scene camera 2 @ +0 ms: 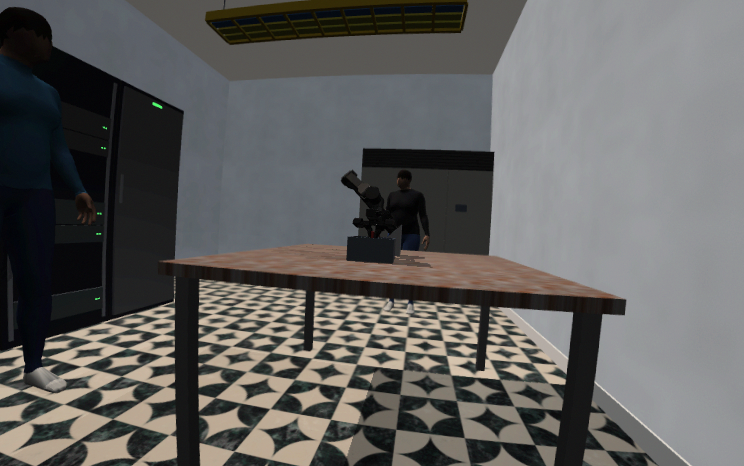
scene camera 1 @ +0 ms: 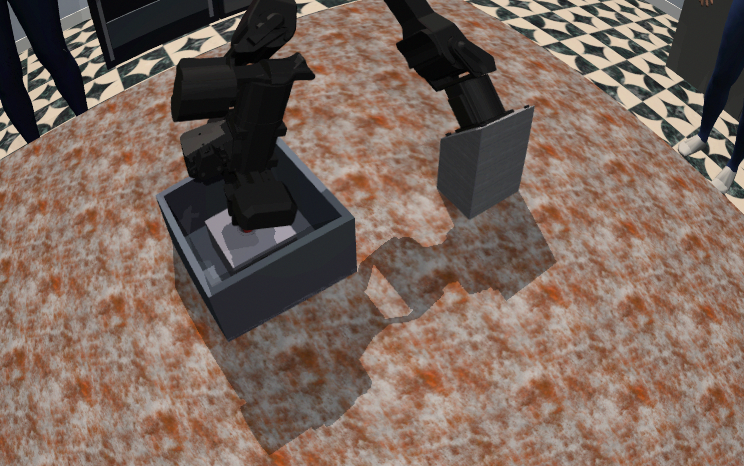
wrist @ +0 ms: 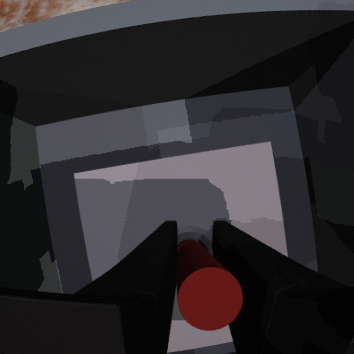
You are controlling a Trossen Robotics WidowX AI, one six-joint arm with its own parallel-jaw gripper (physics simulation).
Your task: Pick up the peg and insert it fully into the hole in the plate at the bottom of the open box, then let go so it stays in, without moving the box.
The pictures show: my gripper, a dark grey box, a red peg and a pale plate.
My gripper shows as well in the wrist view.
